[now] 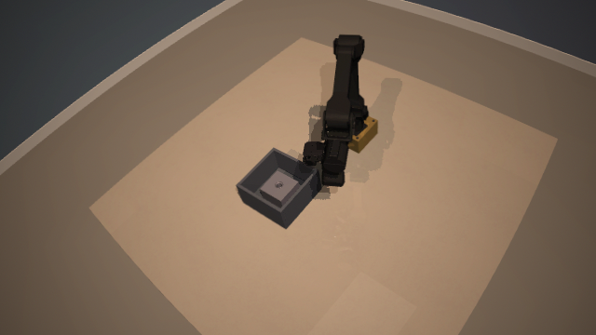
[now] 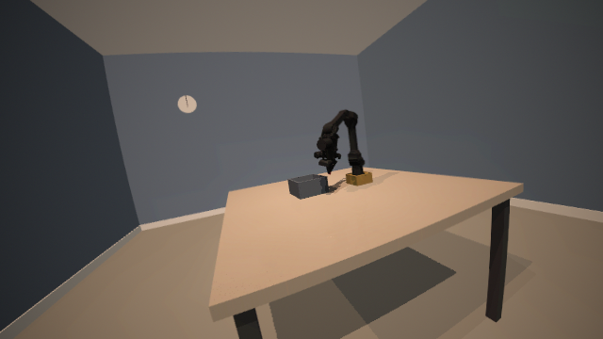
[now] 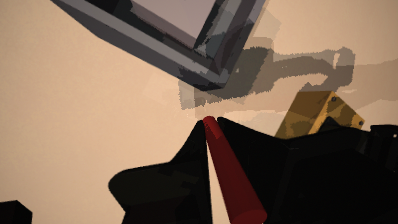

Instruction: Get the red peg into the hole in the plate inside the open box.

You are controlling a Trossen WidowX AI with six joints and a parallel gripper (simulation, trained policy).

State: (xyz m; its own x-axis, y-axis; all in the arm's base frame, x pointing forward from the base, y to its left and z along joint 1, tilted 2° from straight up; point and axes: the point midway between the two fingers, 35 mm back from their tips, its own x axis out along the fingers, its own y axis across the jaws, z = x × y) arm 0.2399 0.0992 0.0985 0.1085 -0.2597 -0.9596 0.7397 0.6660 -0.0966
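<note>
Right now my gripper tip is 3 cm below the red peg and 1 cm to the right of it. From my gripper tip the other things lie so: grey plate (12 cm to the right, 10 cm ahead, 8 cm below); dark grey box (12 cm to the right, 10 cm below, 10 cm ahead).
</note>
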